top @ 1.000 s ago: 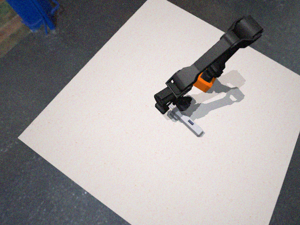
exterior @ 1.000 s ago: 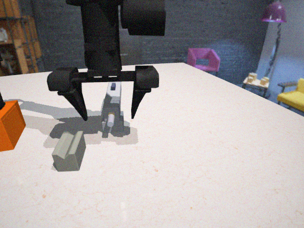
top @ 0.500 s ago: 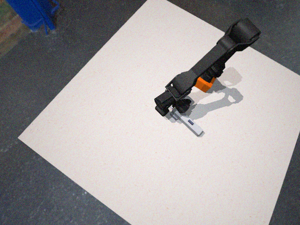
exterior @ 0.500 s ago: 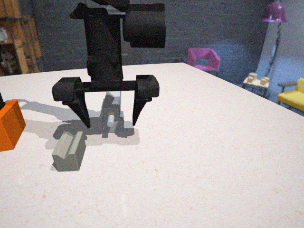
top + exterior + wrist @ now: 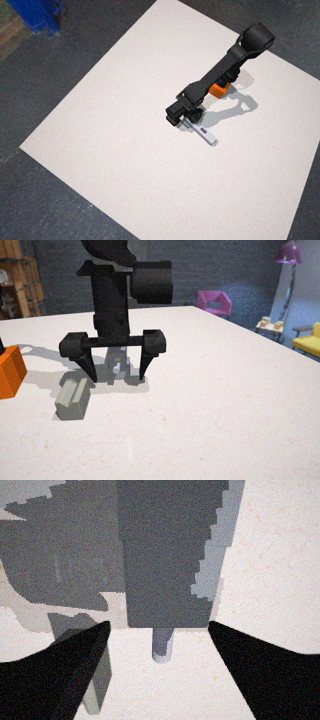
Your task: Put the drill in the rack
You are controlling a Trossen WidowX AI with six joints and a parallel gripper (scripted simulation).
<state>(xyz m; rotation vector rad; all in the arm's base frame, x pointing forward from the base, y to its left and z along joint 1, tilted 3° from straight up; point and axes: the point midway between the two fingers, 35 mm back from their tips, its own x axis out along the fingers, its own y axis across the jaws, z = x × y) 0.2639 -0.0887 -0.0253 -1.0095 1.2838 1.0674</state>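
Right now the drill is 5 cm to the left of my gripper tip, 3 cm above it and 1 cm ahead of it. Round my gripper tip: grey v-notched rack (9 cm behind, 3 cm to the right); then dark key (14 cm to the left, 3 cm ahead, 3 cm above).
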